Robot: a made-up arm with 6 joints. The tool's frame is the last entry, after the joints.
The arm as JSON. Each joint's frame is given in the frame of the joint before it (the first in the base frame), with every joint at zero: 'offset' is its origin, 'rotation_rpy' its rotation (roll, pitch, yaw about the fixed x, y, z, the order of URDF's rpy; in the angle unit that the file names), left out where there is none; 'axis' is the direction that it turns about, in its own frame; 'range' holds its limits. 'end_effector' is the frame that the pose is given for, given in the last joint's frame.
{
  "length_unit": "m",
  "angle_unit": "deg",
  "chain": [
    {
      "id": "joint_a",
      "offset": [
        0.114,
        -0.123,
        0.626
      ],
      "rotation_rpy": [
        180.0,
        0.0,
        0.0
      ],
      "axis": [
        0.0,
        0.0,
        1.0
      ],
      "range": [
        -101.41,
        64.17
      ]
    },
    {
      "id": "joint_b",
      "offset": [
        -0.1,
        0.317,
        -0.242
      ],
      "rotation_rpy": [
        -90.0,
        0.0,
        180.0
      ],
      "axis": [
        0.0,
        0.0,
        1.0
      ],
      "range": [
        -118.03,
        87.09
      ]
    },
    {
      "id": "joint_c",
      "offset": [
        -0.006,
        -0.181,
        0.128
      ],
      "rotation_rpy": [
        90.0,
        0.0,
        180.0
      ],
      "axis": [
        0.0,
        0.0,
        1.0
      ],
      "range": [
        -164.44,
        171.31
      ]
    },
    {
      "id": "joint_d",
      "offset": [
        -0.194,
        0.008,
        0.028
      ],
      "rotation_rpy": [
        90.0,
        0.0,
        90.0
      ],
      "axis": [
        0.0,
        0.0,
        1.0
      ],
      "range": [
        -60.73,
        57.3
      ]
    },
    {
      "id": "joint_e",
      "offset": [
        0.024,
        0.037,
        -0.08
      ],
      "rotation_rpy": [
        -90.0,
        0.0,
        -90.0
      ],
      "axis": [
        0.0,
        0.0,
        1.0
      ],
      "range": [
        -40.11,
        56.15
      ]
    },
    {
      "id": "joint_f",
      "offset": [
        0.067,
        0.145,
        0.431
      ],
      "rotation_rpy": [
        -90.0,
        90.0,
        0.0
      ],
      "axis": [
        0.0,
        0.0,
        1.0
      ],
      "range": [
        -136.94,
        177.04
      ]
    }
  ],
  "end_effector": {
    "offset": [
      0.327,
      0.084,
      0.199
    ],
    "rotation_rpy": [
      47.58,
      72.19,
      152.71
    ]
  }
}
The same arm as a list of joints. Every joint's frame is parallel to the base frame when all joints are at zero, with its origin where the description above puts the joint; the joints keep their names.
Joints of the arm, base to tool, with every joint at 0 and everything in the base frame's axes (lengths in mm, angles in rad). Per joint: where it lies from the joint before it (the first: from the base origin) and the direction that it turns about. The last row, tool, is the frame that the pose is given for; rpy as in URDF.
joint_a: axis 0 0 -1 xyz 114 -123 626
joint_b: axis 0 1 0 xyz -100 -317 242
joint_c: axis 0 0 1 xyz 6 128 -181
joint_d: axis 1 0 0 xyz -194 8 28
joint_e: axis 0 1 0 xyz -80 24 37
joint_f: axis -1 0 0 xyz -145 431 -67
tool: xyz -199 -327 84 rpy -0.2838 -0.1407 0.2781
Joint limits (rad, base to tool): -1.7699..1.12 -2.06..1.52 -2.87..2.9899 -1.0599..1.0001 -0.7001..0.98 -2.3901..3.0899

